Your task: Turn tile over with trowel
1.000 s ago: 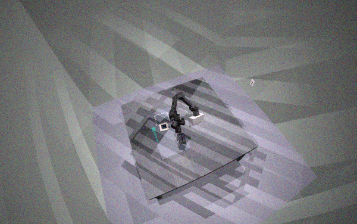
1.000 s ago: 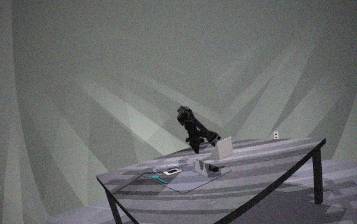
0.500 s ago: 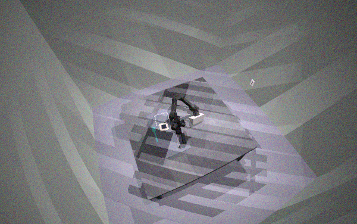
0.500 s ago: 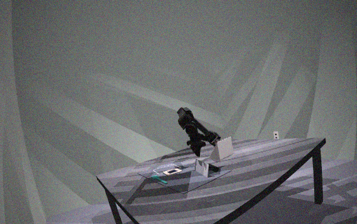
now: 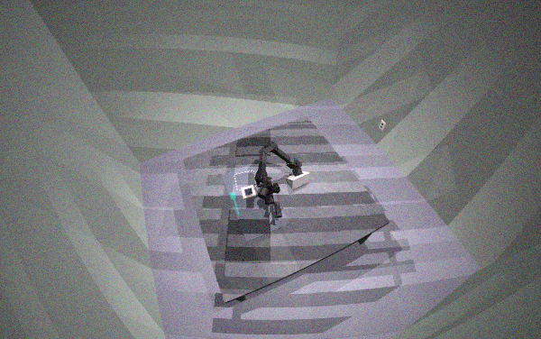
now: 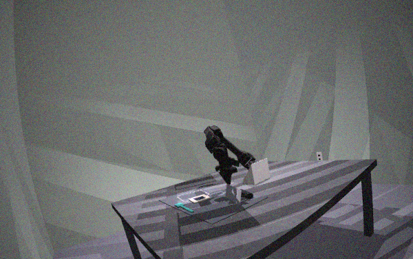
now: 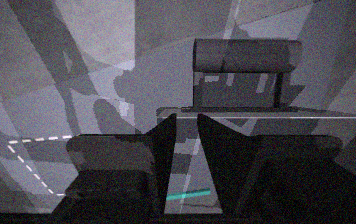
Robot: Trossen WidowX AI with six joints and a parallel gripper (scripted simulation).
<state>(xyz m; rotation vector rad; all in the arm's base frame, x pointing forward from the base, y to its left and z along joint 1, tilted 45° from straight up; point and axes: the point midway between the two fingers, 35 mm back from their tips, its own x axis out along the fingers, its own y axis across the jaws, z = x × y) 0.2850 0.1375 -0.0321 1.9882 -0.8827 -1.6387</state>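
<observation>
Now: the dark mat 110 mm ahead of my gripper tip, 90 mm to the right of it and 90 mm below it. Round my gripper tip: teal trowel (250 mm ahead, 110 mm to the right, 70 mm below); then tile (150 mm to the right, 120 mm ahead, 70 mm below).
</observation>
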